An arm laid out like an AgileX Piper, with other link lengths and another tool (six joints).
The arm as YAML. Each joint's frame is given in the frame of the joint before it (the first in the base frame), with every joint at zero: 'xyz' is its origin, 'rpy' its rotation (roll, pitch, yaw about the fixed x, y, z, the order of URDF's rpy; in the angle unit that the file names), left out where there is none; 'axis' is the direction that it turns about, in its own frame. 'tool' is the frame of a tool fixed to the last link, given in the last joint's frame.
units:
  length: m
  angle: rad
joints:
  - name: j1
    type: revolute
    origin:
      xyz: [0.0, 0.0, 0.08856]
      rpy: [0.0, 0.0, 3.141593]
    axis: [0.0, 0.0, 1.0]
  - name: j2
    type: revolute
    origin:
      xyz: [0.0, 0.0, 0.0]
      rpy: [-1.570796, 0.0, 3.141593]
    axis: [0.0, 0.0, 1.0]
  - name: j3
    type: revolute
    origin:
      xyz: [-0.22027, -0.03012, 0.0]
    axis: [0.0, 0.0, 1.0]
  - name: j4
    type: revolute
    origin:
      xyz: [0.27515, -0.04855, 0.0]
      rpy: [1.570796, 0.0, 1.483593]
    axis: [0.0, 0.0, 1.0]
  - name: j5
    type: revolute
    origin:
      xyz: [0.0, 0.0, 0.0]
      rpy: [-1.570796, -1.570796, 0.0]
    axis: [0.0, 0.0, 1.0]
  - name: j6
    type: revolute
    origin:
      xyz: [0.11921, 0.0, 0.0]
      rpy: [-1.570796, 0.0, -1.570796]
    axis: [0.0, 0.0, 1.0]
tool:
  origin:
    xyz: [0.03, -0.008, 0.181]
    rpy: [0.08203, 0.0, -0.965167]
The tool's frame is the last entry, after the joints.
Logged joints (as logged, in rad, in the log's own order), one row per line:
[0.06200, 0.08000, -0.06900, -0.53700, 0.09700, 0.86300]
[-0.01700, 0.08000, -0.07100, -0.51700, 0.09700, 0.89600]
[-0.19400, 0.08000, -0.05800, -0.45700, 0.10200, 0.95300]
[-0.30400, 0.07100, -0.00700, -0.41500, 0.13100, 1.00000]
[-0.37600, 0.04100, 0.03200, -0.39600, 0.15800, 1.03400]
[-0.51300, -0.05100, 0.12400, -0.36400, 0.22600, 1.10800]
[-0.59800, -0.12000, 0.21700, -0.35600, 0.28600, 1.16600]
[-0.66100, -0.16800, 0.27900, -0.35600, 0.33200, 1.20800]
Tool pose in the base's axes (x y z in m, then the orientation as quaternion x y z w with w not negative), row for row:
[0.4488, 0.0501, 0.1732, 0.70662, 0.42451, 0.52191, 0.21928]
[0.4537, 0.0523, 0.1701, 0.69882, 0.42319, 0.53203, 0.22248]
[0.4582, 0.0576, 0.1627, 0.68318, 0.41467, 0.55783, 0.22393]
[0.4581, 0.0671, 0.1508, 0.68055, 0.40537, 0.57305, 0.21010]
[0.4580, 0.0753, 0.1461, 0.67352, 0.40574, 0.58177, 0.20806]
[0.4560, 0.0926, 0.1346, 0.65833, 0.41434, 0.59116, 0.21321]
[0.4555, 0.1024, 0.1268, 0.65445, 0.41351, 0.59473, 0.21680]
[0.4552, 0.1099, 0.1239, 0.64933, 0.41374, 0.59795, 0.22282]
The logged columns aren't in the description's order. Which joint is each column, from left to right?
Columns, left to right: j5, j6, j4, j3, j1, j2.
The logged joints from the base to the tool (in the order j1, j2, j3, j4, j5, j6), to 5 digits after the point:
[0.09700, 0.86300, -0.53700, -0.06900, 0.06200, 0.08000]
[0.09700, 0.89600, -0.51700, -0.07100, -0.01700, 0.08000]
[0.10200, 0.95300, -0.45700, -0.05800, -0.19400, 0.08000]
[0.13100, 1.00000, -0.41500, -0.00700, -0.30400, 0.07100]
[0.15800, 1.03400, -0.39600, 0.03200, -0.37600, 0.04100]
[0.22600, 1.10800, -0.36400, 0.12400, -0.51300, -0.05100]
[0.28600, 1.16600, -0.35600, 0.21700, -0.59800, -0.12000]
[0.33200, 1.20800, -0.35600, 0.27900, -0.66100, -0.16800]

